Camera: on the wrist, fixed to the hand. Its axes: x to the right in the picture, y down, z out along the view.
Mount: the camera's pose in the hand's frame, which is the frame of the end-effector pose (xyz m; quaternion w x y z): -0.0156 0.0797 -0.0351 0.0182 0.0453 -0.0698 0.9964
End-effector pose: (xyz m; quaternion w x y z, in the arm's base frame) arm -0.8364 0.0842 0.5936 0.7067 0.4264 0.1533 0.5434
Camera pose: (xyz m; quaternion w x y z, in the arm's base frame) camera -0.9167 0.0891 0.6304 0.5372 -0.2304 0.4468 -0.6773
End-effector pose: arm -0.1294 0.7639 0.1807 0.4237 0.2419 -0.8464 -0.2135
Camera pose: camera -0.1106 0.8307 0.2356 0.1504 -0.8346 -0.2957 0.4397
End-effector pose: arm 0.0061 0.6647 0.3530 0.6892 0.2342 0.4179 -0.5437
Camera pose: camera 0.0692 0.7245 0.3365 0.5728 0.4139 -0.2985 0.6415
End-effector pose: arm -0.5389 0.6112 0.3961 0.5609 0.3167 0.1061 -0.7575
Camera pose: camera -0.4505 0.6138 0.3937 0.7580 0.0840 -0.3871 0.5182
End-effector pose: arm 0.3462 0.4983 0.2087 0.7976 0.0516 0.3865 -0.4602
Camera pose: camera 0.3836 0.5700 0.1728 0.4977 0.3900 -0.1209 0.7652
